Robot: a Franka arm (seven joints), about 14 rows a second.
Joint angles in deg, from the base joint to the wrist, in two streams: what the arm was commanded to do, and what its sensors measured. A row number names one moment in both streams.
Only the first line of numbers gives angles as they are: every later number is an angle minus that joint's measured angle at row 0.
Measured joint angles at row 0:
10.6 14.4 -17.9 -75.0 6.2 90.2 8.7
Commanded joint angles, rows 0 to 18:
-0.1 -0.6 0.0 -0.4 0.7 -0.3 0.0
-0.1 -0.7 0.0 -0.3 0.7 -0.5 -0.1
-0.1 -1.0 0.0 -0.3 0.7 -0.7 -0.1
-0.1 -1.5 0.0 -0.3 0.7 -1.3 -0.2
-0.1 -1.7 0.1 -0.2 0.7 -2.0 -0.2
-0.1 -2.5 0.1 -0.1 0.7 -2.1 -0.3
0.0 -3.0 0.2 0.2 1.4 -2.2 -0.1
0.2 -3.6 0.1 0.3 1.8 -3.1 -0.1
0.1 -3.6 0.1 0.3 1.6 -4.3 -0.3
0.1 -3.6 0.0 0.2 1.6 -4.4 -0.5
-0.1 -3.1 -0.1 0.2 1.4 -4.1 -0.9
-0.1 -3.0 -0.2 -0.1 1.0 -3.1 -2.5
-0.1 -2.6 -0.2 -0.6 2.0 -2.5 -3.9
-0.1 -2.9 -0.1 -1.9 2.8 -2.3 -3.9
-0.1 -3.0 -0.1 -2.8 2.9 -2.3 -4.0
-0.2 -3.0 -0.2 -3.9 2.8 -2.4 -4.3
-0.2 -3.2 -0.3 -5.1 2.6 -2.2 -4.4
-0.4 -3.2 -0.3 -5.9 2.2 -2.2 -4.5
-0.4 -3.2 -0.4 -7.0 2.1 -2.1 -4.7
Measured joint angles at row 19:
-0.1 -2.5 -0.2 -4.7 1.7 -3.0 -3.3
